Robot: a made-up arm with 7 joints. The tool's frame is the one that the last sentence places. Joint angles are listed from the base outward.
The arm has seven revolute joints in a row. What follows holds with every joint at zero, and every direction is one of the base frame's. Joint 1 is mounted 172.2 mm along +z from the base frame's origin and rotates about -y. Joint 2 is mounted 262.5 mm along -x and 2.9 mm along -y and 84.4 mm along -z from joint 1 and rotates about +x. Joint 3 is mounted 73.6 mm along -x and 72.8 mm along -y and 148.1 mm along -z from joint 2 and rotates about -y. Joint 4 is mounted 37.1 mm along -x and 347.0 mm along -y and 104.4 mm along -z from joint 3 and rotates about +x. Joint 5 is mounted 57.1 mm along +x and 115.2 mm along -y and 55.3 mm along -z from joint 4 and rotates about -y. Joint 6 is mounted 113.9 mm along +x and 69.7 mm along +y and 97.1 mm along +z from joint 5 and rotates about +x. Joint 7 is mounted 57.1 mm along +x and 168.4 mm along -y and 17.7 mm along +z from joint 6 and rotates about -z. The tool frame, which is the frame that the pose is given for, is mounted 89.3 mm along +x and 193.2 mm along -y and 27.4 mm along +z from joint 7; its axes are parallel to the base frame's.
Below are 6 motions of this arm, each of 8 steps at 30 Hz.
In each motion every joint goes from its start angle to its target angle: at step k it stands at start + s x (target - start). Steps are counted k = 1, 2, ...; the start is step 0. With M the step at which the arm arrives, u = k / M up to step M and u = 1 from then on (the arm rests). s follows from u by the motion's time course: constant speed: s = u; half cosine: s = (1 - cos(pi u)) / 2; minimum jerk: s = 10 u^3 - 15 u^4 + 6 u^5.
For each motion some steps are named. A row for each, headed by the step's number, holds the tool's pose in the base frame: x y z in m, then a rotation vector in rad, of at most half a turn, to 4 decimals.
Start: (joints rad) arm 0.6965 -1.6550 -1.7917 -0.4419 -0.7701 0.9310 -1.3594
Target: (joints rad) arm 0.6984 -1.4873 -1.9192 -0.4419 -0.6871 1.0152 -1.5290
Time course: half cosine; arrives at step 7
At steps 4, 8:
4: -0.9103 -0.3888 0.1530 0.5157 0.3914 -0.9462
8: -0.8836 -0.4228 0.1196 0.5737 0.3797 -0.8458

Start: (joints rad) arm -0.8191 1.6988 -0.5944 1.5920 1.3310 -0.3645 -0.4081
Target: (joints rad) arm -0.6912 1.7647 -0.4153 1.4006 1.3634 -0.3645 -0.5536
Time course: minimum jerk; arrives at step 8
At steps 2, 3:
2: -1.0281 0.5168 0.1376 1.4856 0.8923 -1.9720
3: -1.0200 0.5244 0.0989 1.5006 0.8113 -1.9385

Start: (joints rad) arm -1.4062 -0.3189 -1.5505 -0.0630 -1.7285 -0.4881 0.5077
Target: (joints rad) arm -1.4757 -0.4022 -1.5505 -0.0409 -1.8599 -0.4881 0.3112
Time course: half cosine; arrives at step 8
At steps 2, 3, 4, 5, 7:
2: -0.3600 -0.9045 0.8062 0.2601 -1.5571 -0.4977
3: -0.3376 -0.9049 0.8266 0.2273 -1.5297 -0.4544
4: -0.3101 -0.9043 0.8500 0.1898 -1.4971 -0.4025
5: -0.2816 -0.9027 0.8726 0.1536 -1.4643 -0.3499
7: -0.2396 -0.8986 0.9030 0.1049 -1.4175 -0.2742

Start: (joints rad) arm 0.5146 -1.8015 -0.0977 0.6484 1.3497 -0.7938 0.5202
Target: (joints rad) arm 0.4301 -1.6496 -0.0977 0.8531 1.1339 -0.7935 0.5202
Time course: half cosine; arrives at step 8
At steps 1, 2, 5, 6, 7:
1: -0.9398 -0.0728 0.4534 -1.2957 -2.2604 -0.4457
2: -0.9340 -0.0864 0.4677 -1.2707 -2.2243 -0.4803
5: -0.8986 -0.1617 0.5370 -1.1450 -2.0294 -0.6311
6: -0.8860 -0.1864 0.5562 -1.1075 -1.9678 -0.6688
7: -0.8770 -0.2034 0.5685 -1.0825 -1.9258 -0.6922

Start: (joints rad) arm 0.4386 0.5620 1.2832 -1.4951 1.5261 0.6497 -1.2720
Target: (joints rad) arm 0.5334 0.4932 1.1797 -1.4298 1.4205 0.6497 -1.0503
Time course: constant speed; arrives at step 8
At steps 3, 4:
3: -0.2996 -0.0506 -0.2309 -2.3292 -1.1027 0.4979
4: -0.3020 -0.0600 -0.2275 -2.3049 -1.1485 0.4900

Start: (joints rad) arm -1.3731 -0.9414 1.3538 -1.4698 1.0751 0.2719 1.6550
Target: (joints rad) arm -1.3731 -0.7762 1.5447 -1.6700 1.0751 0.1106 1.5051
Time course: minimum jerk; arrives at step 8
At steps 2, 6, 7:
2: 0.0906 -0.4338 0.7302 0.2197 -1.2765 0.3610
6: -0.0541 -0.4514 0.7245 0.0723 -1.6419 0.3704
7: -0.0707 -0.4515 0.7219 0.0496 -1.6810 0.3700

